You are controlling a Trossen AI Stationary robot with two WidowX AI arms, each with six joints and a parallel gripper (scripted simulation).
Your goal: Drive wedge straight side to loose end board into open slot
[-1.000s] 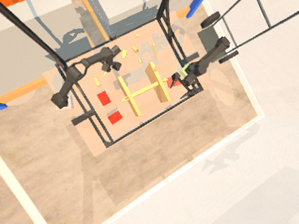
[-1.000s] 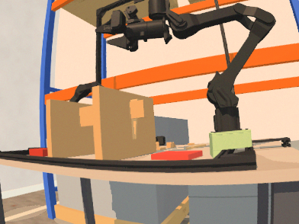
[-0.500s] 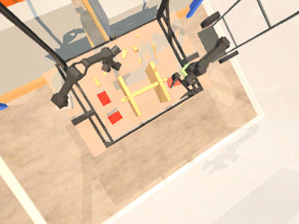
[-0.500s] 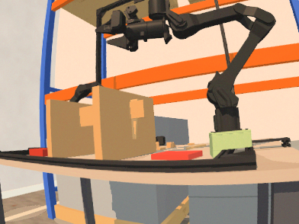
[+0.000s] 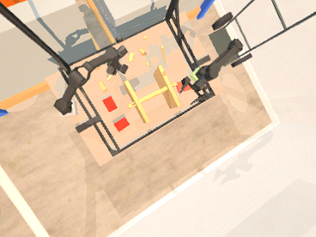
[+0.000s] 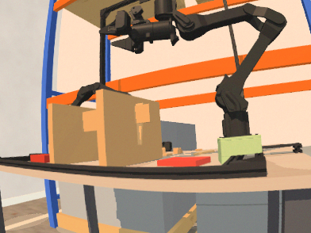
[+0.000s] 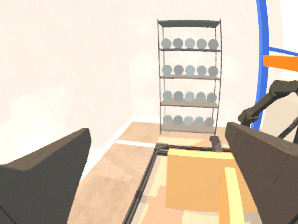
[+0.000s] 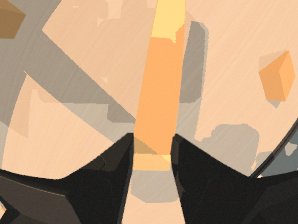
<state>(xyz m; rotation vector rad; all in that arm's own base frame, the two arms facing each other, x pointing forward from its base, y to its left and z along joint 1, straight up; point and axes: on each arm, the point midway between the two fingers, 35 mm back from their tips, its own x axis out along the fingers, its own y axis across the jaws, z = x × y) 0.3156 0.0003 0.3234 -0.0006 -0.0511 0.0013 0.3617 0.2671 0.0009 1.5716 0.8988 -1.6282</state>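
Now: the wedge 130 mm to the right of my right hand, 110 mm ahead of it and 60 mm below it.
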